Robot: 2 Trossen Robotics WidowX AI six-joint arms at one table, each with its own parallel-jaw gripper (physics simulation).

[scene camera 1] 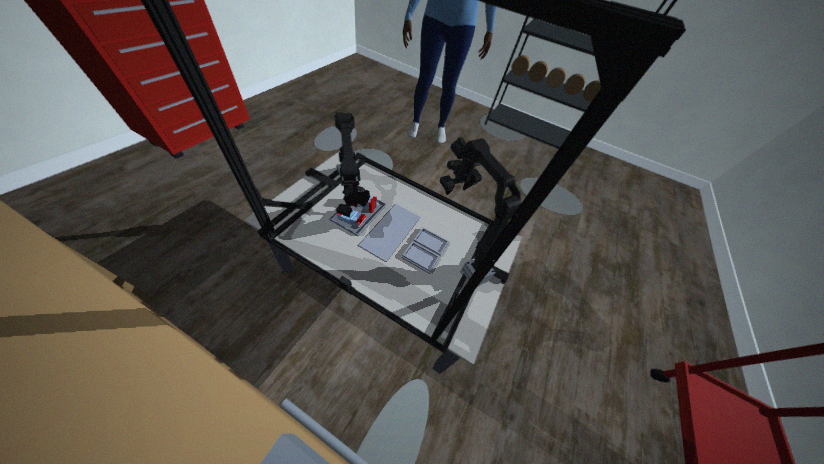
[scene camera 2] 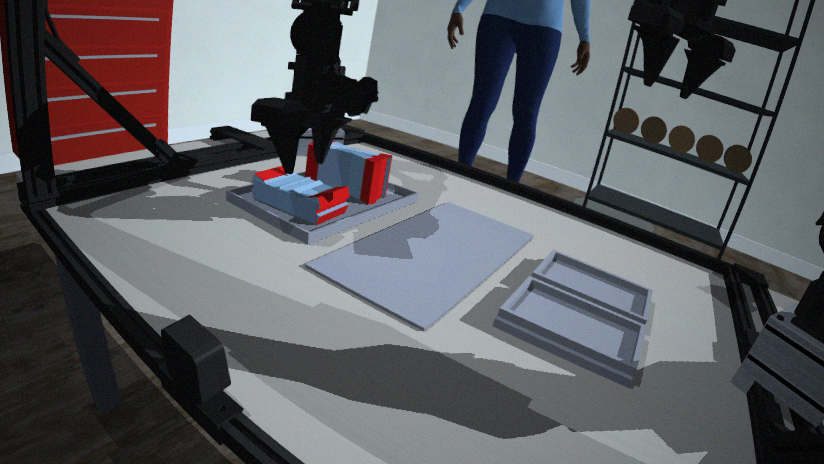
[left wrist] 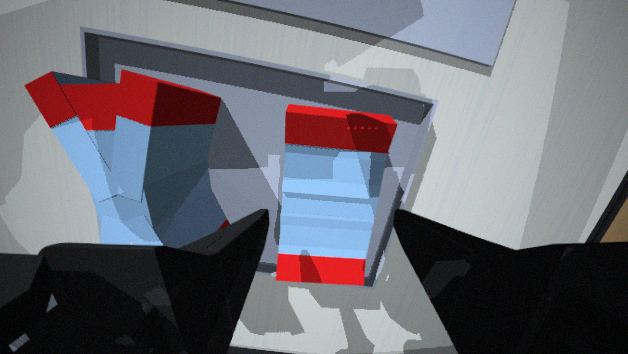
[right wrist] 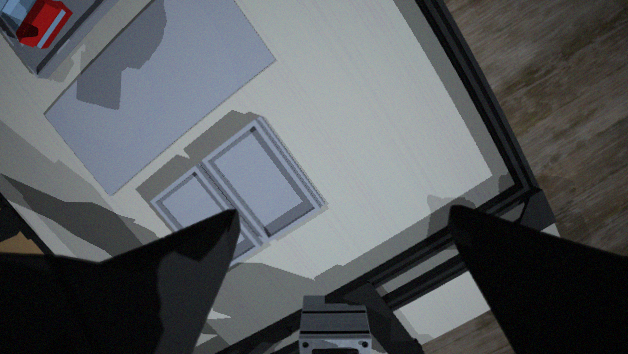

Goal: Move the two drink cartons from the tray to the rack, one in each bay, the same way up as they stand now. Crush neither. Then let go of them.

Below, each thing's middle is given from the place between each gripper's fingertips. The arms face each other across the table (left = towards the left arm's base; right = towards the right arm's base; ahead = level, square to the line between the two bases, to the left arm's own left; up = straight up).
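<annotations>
Counted from my left hand, the grey mat (scene camera 2: 417,270) is 100 mm ahead, 180 mm to the right and 60 mm below. With the grey tray (scene camera 2: 357,212), I find my left gripper 60 mm short of it, 20 mm to the right of it and 60 mm above it.
From my right hand, the grey tray is 25 cm behind, 37 cm to the left and 27 cm below. The grey mat is 21 cm behind my right hand, 17 cm to the left of it and 27 cm below it.
</annotations>
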